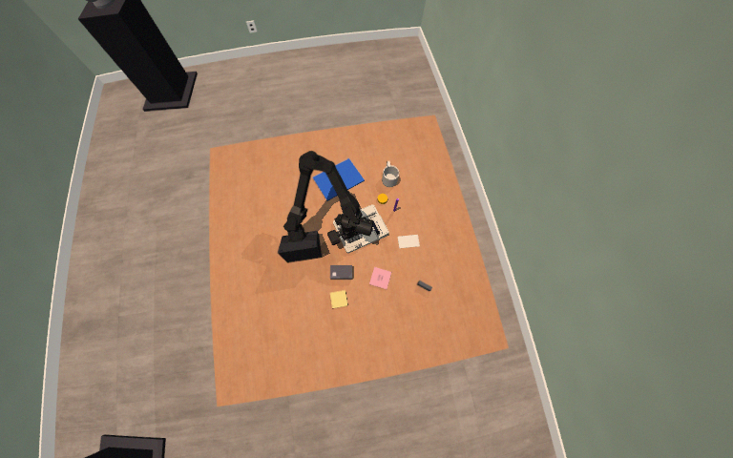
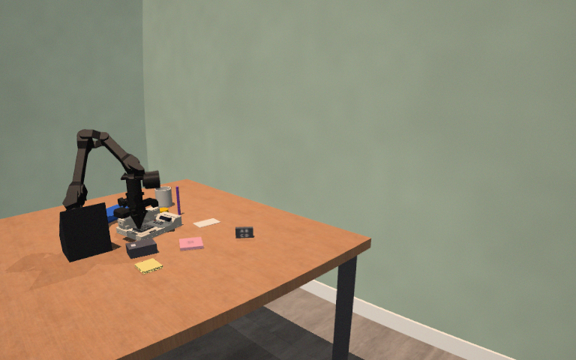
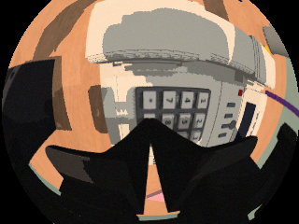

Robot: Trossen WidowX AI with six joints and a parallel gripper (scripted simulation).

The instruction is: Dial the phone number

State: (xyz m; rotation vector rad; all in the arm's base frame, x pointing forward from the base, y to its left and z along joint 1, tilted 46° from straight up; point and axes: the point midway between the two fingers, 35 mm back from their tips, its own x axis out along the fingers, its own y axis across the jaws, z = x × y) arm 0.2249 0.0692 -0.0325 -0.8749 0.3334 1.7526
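Right now my hand is 60 mm short of the cream desk phone, 50 mm to the right of it and 40 mm above it. Round my hand: purple pen 230 mm ahead, 140 mm to the left; then cream card 280 mm ahead, 20 mm to the right, 60 mm below; then grey handset 30 mm ahead, 90 mm to the left, 20 mm below.
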